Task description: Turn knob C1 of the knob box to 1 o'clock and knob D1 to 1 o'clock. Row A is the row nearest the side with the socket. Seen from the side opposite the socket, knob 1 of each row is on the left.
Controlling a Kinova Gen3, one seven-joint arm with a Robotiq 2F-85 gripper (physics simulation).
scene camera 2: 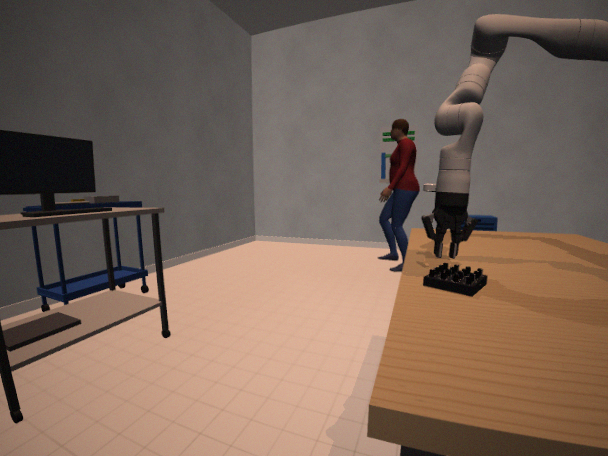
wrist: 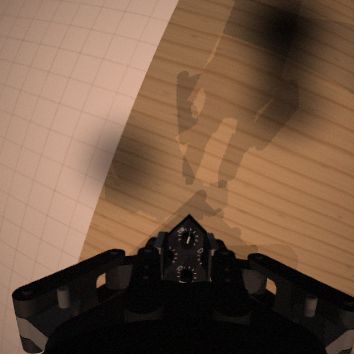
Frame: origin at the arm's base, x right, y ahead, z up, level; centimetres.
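Seen in the pictures: gripper, fingertip midpoint: (scene camera 2: 445,257) (wrist: 185,243).
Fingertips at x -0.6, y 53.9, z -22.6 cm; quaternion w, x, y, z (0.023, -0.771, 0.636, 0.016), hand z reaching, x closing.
Observation:
A point is followed by its place in that frame.
The black knob box (scene camera 2: 454,286) {y 54.4, x -11.9, z -26.3 cm} (wrist: 186,259) {y 53.4, x -3.2, z -25.5 cm} lies on the wooden table, its knobs upright. In the wrist view its far corner points up between the fingers. Knob D1 (wrist: 188,240) {y 53.7, x -0.8, z -24.0 cm} is at that corner, with a short white pointer line standing nearly upright in the picture. C1, on its lower right, is mostly hidden by the right finger, so its pointer cannot be read. My gripper (scene camera 2: 446,251) {y 53.9, x -0.6, z -22.6 cm} (wrist: 185,243) {y 53.9, x -0.6, z -22.6 cm} points down above the box, fingers apart and empty. In the scene view the fingertips are a little above the knobs. The socket cannot be made out.
The wooden table (scene camera 2: 480,360) {y 57.7, x -37.9, z -27.8 cm} (wrist: 300,180) {y 43.5, x 6.7, z -27.8 cm} has its edge left of the box, with floor beyond. A person (scene camera 2: 403,170) in a red top stands behind the table. A desk with a monitor (scene camera 2: 45,162) and a blue cart (scene camera 2: 95,283) stand far left.

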